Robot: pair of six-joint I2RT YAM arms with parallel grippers.
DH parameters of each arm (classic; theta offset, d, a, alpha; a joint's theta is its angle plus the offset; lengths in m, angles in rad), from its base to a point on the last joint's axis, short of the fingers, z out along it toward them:
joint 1: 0 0.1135 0.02 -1.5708
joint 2: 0 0 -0.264 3.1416
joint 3: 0.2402 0 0.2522 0
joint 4: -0.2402 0 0.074 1.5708
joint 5: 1.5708 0 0 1.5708
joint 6: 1.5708 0.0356 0 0
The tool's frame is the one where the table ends.
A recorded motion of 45 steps. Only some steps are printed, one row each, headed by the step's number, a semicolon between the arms.
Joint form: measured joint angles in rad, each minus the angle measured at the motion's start. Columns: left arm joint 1, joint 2, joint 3, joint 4, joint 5, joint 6; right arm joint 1, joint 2, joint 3, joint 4, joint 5, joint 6.
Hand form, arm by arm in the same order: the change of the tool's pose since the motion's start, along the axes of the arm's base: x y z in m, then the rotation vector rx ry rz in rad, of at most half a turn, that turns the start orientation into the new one. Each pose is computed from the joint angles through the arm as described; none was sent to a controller.
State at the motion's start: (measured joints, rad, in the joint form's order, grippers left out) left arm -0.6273 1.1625 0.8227 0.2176 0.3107 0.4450; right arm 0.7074 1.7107 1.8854 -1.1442 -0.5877 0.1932
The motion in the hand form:
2: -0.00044 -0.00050 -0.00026 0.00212 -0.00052 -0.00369; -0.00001 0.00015 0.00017 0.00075 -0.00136 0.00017
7: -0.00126 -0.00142 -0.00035 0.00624 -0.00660 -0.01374; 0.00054 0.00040 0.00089 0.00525 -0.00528 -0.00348
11: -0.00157 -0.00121 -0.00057 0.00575 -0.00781 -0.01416; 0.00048 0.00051 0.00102 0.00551 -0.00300 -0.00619
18: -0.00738 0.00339 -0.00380 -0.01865 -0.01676 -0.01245; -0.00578 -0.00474 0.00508 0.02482 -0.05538 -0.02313
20: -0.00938 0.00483 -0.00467 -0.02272 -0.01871 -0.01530; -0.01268 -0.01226 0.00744 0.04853 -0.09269 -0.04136
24: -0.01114 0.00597 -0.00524 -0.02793 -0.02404 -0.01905; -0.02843 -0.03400 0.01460 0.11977 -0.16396 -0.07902
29: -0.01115 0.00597 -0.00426 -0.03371 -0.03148 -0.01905; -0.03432 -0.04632 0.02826 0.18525 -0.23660 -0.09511
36: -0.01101 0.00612 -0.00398 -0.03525 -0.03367 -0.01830; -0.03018 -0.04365 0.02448 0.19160 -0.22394 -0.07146
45: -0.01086 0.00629 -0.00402 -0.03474 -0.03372 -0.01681; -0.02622 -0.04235 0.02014 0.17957 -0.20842 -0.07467
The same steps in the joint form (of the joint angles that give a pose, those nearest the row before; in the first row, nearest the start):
2: -0.0023 0.0000 -0.0004 -0.0011 0.0011 0.0023; 0.0004 0.0000 0.0004 0.0011 0.0004 0.0000
7: -0.0061 0.0000 -0.0008 -0.0008 0.0065 0.0103; 0.0000 0.0000 0.0015 0.0080 0.0015 0.0038
11: -0.0061 -0.0015 -0.0030 0.0011 0.0068 0.0107; 0.0004 0.0000 0.0019 0.0084 0.0019 0.0080
18: -0.0050 -0.0324 -0.0446 0.0382 0.0080 -0.0046; 0.0030 -0.0504 -0.0504 0.0652 0.0294 0.0130
20: -0.0046 -0.0427 -0.0557 0.0435 0.0114 -0.0065; 0.0008 -0.1072 -0.1141 0.1209 0.0443 0.0225
24: -0.0046 -0.0515 -0.0660 0.0526 0.0153 -0.0072; -0.0195 -0.2388 -0.2445 0.2312 0.0492 0.0427
29: -0.0046 -0.0519 -0.0664 0.0622 0.0152 -0.0076; -0.0400 -0.2983 -0.2701 0.2945 0.0431 0.0416
36: -0.0038 -0.0519 -0.0664 0.0649 0.0153 -0.0076; -0.0446 -0.2819 -0.2701 0.2987 0.0137 0.0290
45: -0.0030 -0.0519 -0.0664 0.0645 0.0145 -0.0072; -0.0496 -0.2678 -0.2701 0.2930 0.0114 0.0286

